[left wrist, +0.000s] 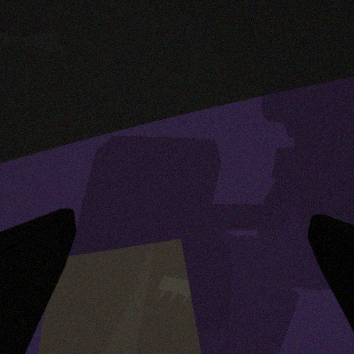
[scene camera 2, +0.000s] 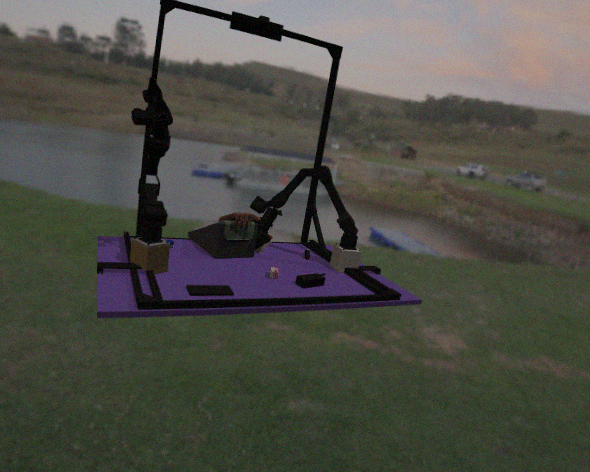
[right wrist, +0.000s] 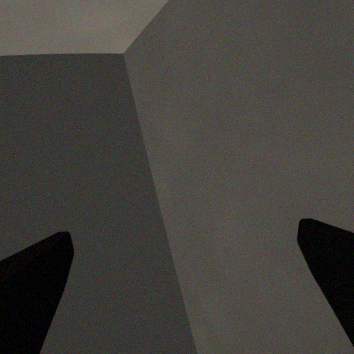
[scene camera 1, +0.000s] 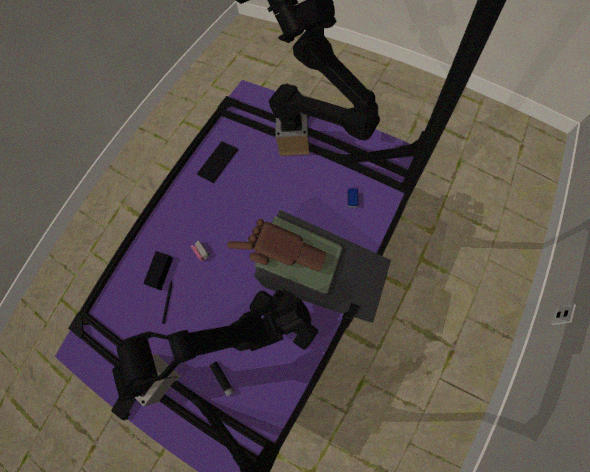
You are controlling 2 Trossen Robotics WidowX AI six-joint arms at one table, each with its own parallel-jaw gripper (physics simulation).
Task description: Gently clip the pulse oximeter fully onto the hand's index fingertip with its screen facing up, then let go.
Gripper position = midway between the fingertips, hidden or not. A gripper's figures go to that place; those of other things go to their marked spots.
Labels:
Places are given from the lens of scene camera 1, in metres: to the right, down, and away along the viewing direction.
my left gripper [scene camera 1: 293,313]: -0.01, 0.22, 0.95
grey plate [scene camera 1: 360,275]: 0.18, 0.11, 0.93

